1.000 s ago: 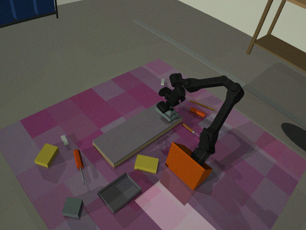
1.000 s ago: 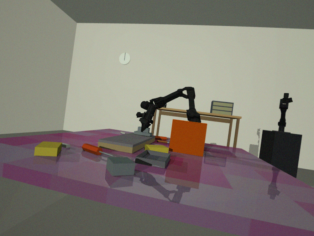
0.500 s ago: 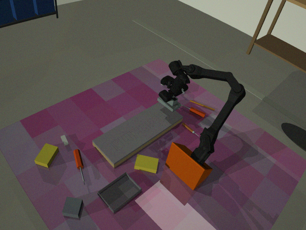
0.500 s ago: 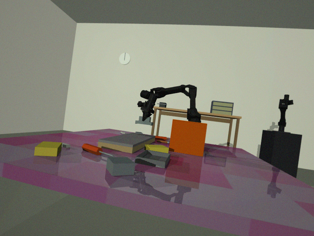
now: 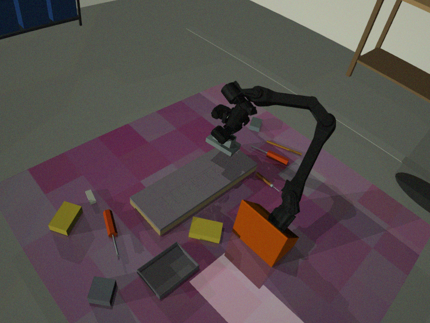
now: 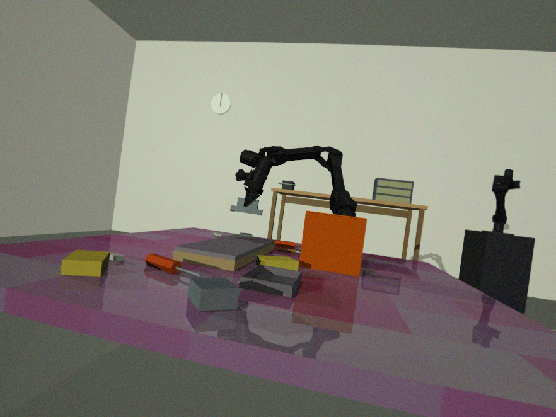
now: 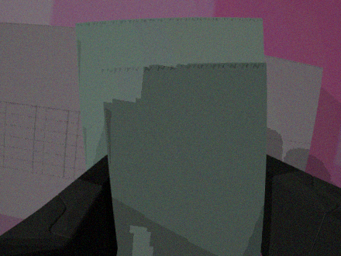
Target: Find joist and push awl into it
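My gripper tip is 2 cm below the stud finder and 2 cm past it. From my gripper tip the other things lie so: indicator light 4 cm behind, 3 cm above, 1 cm to the right; then thin stick 34 cm to the right, 16 cm below, 13 cm behind; then awl 21 cm behind, 16 cm below, 10 cm to the right.
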